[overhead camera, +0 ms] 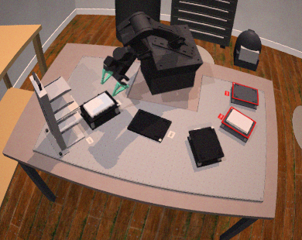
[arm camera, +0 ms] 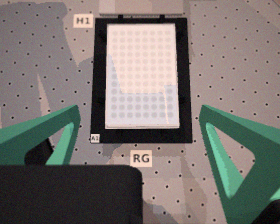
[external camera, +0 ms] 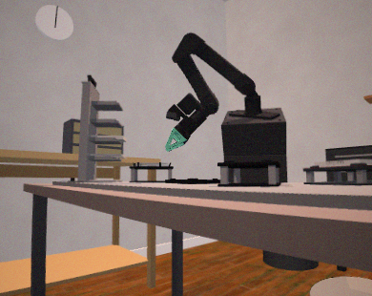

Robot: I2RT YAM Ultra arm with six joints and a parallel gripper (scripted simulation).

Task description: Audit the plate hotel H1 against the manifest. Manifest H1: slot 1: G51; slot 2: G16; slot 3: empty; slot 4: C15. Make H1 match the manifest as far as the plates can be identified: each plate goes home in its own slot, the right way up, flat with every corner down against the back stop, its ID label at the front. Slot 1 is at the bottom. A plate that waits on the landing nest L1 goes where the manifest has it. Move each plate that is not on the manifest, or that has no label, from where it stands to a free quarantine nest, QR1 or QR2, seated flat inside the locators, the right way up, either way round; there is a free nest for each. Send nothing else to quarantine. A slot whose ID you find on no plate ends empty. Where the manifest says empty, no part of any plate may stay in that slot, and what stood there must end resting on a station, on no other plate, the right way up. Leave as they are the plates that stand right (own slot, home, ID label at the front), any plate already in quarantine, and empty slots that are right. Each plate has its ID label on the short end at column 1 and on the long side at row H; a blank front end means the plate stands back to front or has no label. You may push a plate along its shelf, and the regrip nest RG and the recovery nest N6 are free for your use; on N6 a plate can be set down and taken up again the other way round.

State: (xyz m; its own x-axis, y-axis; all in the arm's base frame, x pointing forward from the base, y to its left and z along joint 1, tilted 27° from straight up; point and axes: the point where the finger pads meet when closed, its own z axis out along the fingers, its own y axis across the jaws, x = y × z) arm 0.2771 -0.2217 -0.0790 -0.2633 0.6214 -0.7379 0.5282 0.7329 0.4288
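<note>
My gripper is now 8 cm above the black regrip nest, 5 cm short of it and 4 cm to the left of it. Round my hand: recovery nest N6 (21 cm to the left, 13 cm below, 5 cm ahead); RG label (14 cm below, 4 cm behind, 2 cm to the left); H1 tag (20 cm ahead, 14 cm below, 3 cm to the right).
</note>
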